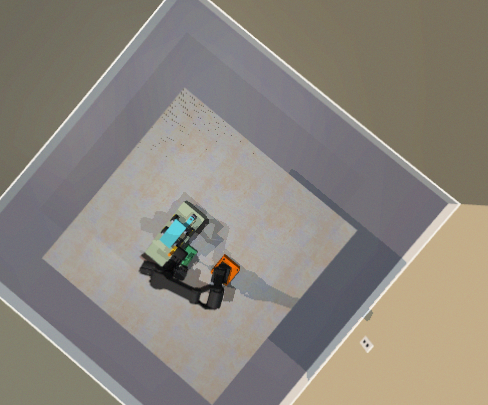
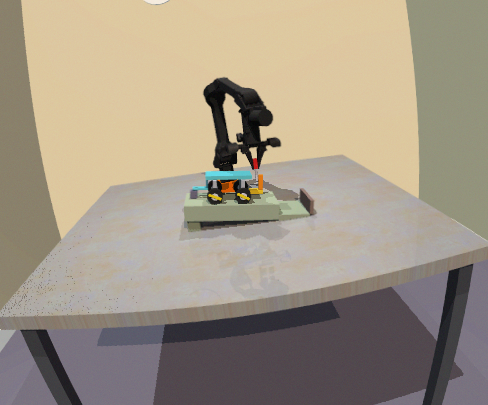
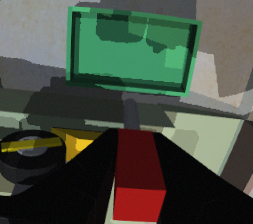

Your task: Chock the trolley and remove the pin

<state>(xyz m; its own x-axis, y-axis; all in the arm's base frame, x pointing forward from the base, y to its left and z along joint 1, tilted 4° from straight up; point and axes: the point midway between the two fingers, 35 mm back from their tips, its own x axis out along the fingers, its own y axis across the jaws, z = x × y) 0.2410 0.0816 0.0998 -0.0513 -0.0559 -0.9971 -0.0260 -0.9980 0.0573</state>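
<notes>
Right now my gripper tip is 5 cm short of the yellow chock, 5 cm above it and 2 cm to the left of it. From my gripper tip the other things lie so: red-headed stop pin: right at my gripper tip; then trolley: 11 cm to the right, 10 cm ahead, 2 cm below; then dark end stop: 14 cm to the left, 12 cm ahead, 10 cm below.
</notes>
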